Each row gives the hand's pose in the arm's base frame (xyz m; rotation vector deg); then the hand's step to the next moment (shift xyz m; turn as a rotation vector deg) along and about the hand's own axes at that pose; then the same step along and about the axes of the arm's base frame.
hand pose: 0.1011 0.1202 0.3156 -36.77 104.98 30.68
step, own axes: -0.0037 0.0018 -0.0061 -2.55 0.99 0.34
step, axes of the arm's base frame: -0.0044 -0.0019 0.0056 0.31 1.41 2.35
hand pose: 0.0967 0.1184 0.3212 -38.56 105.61 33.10
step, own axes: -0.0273 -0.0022 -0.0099 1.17 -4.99 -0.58
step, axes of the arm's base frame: 0.0031 -0.0032 0.0288 2.67 -4.22 -1.29
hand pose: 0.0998 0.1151 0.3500 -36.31 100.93 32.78
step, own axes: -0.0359 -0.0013 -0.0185 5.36 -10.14 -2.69
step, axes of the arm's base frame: -0.0038 -0.0085 0.0393 3.67 -9.96 -5.10
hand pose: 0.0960 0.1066 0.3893 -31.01 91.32 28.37
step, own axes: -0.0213 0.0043 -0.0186 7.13 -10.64 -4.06
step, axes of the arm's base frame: -0.0158 -0.0067 0.0229 2.77 -11.29 -6.74
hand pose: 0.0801 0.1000 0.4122 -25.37 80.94 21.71
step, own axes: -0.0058 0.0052 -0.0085 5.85 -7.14 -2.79
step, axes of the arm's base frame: -0.0106 0.0002 0.0045 1.93 -7.62 -5.59
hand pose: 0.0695 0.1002 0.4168 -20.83 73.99 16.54
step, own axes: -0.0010 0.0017 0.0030 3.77 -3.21 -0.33
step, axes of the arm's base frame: 0.0017 0.0028 0.0015 1.97 -3.03 -3.40
